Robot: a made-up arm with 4 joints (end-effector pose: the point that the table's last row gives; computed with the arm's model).
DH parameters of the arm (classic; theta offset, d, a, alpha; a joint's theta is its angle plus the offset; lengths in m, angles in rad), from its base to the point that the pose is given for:
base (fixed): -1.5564 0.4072 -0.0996 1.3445
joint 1: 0 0.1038 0.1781 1.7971
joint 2: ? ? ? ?
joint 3: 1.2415 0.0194 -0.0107 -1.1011
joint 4: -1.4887 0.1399 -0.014 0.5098
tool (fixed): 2.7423 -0.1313 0 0
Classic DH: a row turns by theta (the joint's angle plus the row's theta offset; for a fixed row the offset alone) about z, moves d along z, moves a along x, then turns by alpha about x.
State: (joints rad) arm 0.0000 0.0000 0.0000 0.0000
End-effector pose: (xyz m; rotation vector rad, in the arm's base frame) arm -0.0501 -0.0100 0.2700 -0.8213 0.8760 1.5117
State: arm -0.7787 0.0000 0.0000 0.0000
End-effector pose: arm -0.0597 0.1231 0.2362 -0.1729 0.3105 1.5252
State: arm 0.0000 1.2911 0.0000 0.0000
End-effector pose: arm -0.0189 -0.1086 0.2700 -0.1160 1.0741 0.3630
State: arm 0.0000 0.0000 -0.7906 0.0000
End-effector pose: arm -0.0524 -0.0564 0.2748 -0.7685 1.3141 0.7340
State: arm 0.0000 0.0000 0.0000 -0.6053
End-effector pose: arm -0.0338 -0.0251 0.3022 -1.2526 0.6954 1.0048
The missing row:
joint 2: -0.0875 0.1386 -0.0518 2.5467
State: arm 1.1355 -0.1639 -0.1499 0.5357
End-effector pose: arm -0.0437 -0.0949 0.4337 -1.2381 2.0761 1.3266
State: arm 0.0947 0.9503 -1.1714 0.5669
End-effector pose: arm -0.0575 -0.1028 0.2721 0.3541 1.2885 -0.1392
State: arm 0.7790 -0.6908 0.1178 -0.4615
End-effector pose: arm -0.0690 -0.0564 0.3910 -2.0194 0.9017 1.9330
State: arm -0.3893 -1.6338 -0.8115 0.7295
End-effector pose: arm -0.1665 0.0288 0.2037 -1.1393 0.6176 2.4639
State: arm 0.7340 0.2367 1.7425 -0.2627
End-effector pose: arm -0.0643 -0.0200 0.3947 -0.9552 0.1789 2.7045
